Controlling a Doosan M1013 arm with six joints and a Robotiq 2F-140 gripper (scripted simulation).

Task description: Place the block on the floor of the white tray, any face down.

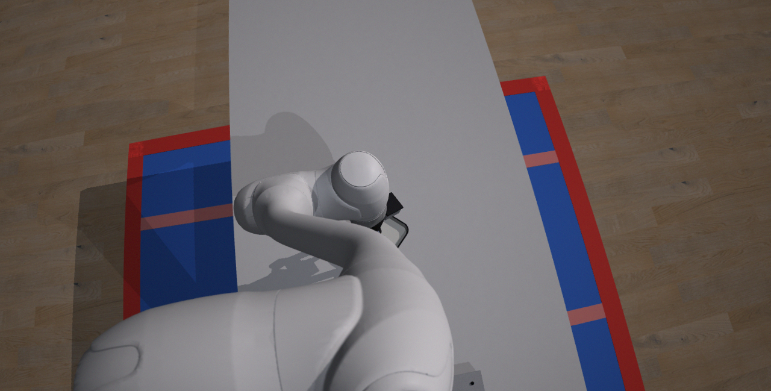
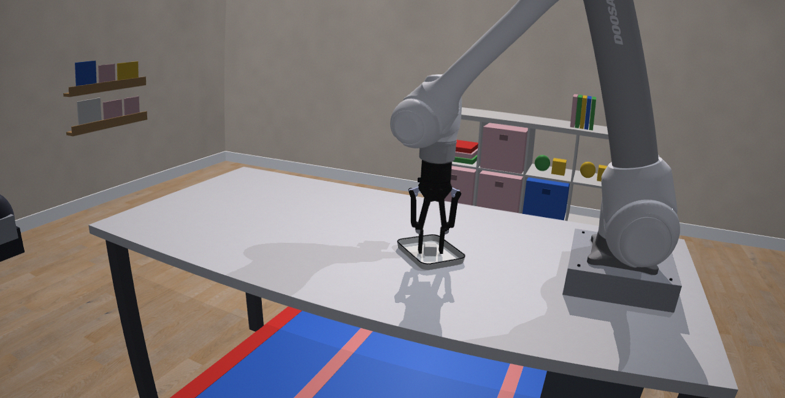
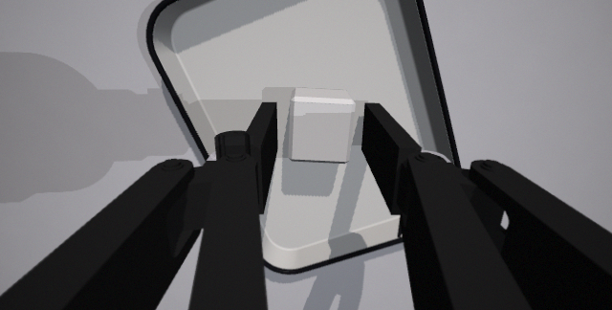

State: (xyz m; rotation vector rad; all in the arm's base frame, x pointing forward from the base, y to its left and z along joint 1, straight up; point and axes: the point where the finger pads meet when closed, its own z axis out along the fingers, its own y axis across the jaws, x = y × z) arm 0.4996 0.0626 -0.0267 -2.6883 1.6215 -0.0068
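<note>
My gripper is now 2 cm above the small white block. Round my hand: white tray: 3 cm below.
</note>
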